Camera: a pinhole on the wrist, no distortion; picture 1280 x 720 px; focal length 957.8 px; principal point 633.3 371.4 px. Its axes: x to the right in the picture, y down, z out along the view. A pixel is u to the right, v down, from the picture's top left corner.
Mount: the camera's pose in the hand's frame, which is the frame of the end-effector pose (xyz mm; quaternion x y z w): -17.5 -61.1 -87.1 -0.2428 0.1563 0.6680 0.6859
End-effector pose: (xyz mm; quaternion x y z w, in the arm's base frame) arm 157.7 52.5 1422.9 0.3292 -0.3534 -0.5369 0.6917
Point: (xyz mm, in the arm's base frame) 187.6 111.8 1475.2
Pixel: 1051 476
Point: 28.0 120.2 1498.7
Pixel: 362 495
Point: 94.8 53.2 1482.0
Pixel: 500 184
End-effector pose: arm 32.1 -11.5 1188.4 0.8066 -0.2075 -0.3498 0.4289
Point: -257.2 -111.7 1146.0
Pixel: 295 496
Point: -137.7 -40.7 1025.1
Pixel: outside the picture
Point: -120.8 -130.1 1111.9
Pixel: 287 176
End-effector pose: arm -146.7 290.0 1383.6 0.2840 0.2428 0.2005 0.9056
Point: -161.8 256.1 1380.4
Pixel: 450 360
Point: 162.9 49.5 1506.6
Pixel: outside the picture
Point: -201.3 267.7 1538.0
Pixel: 738 625
